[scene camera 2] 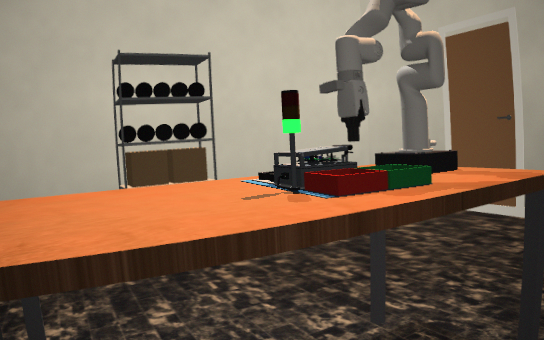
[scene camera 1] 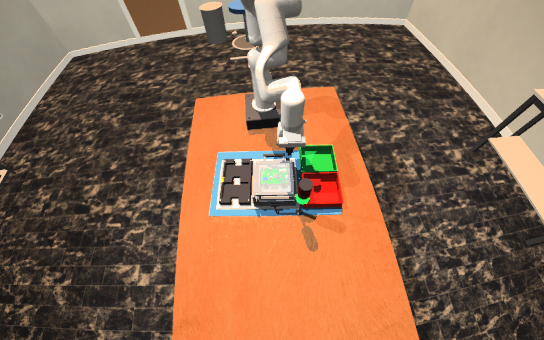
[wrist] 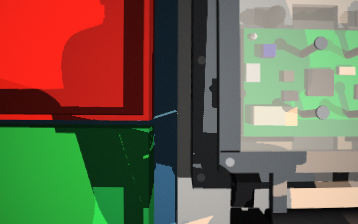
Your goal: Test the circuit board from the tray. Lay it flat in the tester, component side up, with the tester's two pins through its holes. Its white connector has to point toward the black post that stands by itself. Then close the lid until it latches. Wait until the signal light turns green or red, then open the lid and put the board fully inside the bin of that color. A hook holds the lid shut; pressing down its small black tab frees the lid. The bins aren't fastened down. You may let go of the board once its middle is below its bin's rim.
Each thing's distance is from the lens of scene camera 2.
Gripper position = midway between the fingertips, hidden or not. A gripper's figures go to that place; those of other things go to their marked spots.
my gripper [scene camera 2: 353, 141]: 1.20 m
green bin [scene camera 2: 399, 176]: 1.02 m
red bin [scene camera 2: 338, 182]: 0.91 m
The marked spots on the green bin and the red bin are 0.18 m apart.
